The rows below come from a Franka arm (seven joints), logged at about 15 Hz.
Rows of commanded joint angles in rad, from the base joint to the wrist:
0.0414 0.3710 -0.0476 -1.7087 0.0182 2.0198 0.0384
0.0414 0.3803 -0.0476 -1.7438 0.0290 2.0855 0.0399
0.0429 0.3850 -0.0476 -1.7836 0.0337 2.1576 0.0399
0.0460 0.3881 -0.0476 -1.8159 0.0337 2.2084 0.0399
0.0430 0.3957 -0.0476 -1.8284 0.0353 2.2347 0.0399
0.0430 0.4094 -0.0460 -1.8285 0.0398 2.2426 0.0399
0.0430 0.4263 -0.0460 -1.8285 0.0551 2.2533 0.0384
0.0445 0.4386 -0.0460 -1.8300 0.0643 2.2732 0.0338
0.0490 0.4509 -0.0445 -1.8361 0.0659 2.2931 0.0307
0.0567 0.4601 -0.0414 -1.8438 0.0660 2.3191 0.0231
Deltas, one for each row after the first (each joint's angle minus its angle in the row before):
0.0000 0.0093 0.0000 -0.0351 0.0108 0.0657 0.0015
0.0015 0.0047 0.0000 -0.0398 0.0047 0.0721 0.0000
0.0031 0.0031 0.0000 -0.0323 0.0000 0.0508 0.0000
-0.0030 0.0076 0.0000 -0.0125 0.0016 0.0263 0.0000
0.0000 0.0137 0.0016 -0.0001 0.0045 0.0079 0.0000
0.0000 0.0169 0.0000 0.0000 0.0153 0.0107 -0.0015
0.0015 0.0123 0.0000 -0.0015 0.0092 0.0199 -0.0046
0.0045 0.0123 0.0015 -0.0061 0.0016 0.0199 -0.0031
0.0077 0.0092 0.0031 -0.0077 0.0001 0.0260 -0.0076

